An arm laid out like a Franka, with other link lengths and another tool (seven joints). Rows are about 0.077 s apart.
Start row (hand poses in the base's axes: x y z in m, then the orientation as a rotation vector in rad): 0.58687 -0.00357 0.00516 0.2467 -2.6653 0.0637
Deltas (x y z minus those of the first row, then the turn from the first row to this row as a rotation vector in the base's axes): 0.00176 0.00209 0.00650 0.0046 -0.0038 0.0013; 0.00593 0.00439 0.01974 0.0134 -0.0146 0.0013; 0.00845 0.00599 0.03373 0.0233 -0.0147 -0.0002; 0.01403 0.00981 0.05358 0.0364 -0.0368 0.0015; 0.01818 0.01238 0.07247 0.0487 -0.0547 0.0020; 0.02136 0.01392 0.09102 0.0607 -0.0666 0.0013; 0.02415 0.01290 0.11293 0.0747 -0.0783 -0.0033
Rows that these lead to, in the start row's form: 0.58863 -0.00148 0.01166 0.2500 -2.6694 0.0585; 0.59280 0.00082 0.02490 0.2532 -2.6809 0.0482; 0.59532 0.00242 0.03889 0.2544 -2.6820 0.0345; 0.60090 0.00624 0.05874 0.2616 -2.7048 0.0204; 0.60505 0.00881 0.07763 0.2669 -2.7235 0.0062; 0.60823 0.01035 0.09618 0.2703 -2.7362 -0.0088; 0.61102 0.00933 0.11809 0.2690 -2.7492 -0.0279
